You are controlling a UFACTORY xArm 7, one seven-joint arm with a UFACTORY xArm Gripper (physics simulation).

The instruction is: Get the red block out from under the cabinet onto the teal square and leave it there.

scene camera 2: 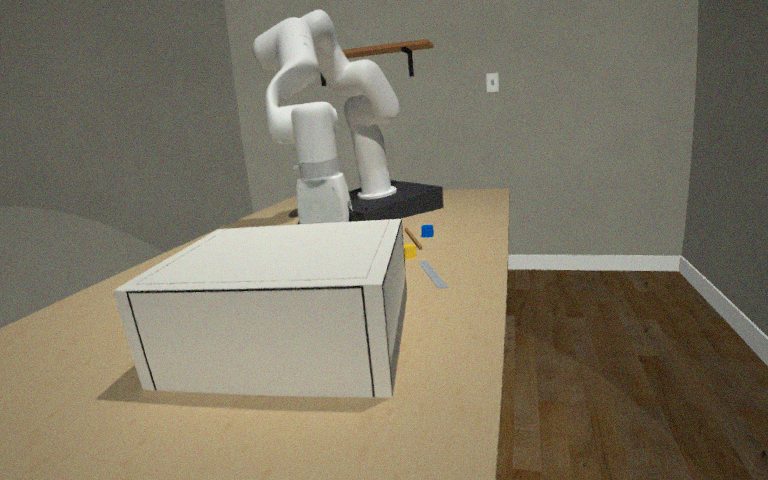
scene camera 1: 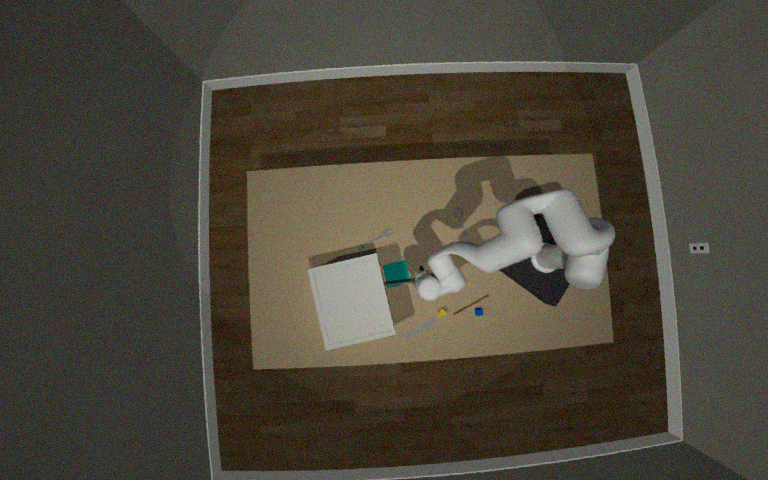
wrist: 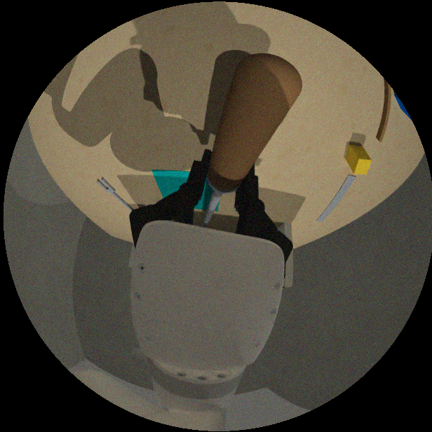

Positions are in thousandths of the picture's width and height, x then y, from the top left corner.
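Observation:
Wrist camera: long stick-like tool (wrist: 612, 200) visible to me, plus teal square (wrist: 390, 420).

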